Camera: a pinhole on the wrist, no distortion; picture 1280 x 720 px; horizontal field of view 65.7 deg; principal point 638.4 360.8 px. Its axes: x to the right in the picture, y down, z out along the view. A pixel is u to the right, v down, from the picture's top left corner.
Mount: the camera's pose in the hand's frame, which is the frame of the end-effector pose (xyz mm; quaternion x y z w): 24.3 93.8 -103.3 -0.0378 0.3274 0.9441 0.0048
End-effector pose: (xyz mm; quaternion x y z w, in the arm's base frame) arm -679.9 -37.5 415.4 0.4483 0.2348 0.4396 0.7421
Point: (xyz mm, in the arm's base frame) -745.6 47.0 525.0
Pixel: 322.4 406.7
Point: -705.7 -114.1 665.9
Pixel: 902.6 575.1
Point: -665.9 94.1 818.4
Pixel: 260.7 171.7
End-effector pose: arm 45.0 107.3 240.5 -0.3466 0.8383 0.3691 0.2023
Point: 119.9 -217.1 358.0
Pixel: behind the camera
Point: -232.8 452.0 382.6
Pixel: 746.4 87.2
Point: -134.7 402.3 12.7
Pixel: outside the picture
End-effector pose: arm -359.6 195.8 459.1 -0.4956 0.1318 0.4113 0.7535
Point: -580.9 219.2 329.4
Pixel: 966.2 67.1
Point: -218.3 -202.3 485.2
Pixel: behind the camera
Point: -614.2 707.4 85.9
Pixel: 63.4 213.9
